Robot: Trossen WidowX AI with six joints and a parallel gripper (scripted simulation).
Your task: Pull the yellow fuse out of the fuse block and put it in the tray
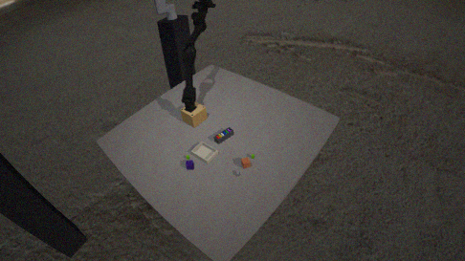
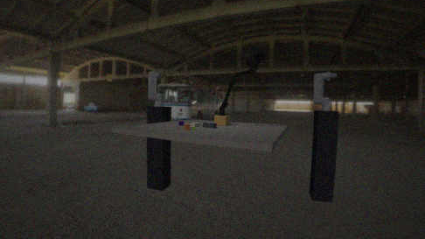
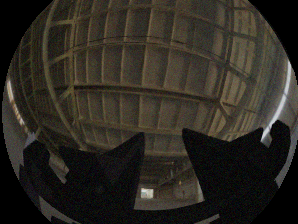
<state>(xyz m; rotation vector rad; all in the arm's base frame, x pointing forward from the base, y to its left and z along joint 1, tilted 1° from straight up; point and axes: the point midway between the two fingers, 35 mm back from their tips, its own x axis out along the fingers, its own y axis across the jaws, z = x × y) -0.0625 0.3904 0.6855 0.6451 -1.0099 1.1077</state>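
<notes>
My gripper tip is now 350 mm short of the yellow fuse, 490 mm to the left of it and 780 mm above it. Also, from my gripper tip: tray: 330 mm ahead, 640 mm to the right, 810 mm below; then orange cube: 590 mm ahead, 590 mm to the right, 790 mm below; then purple cube: 310 mm ahead, 770 mm to the right, 790 mm below.
</notes>
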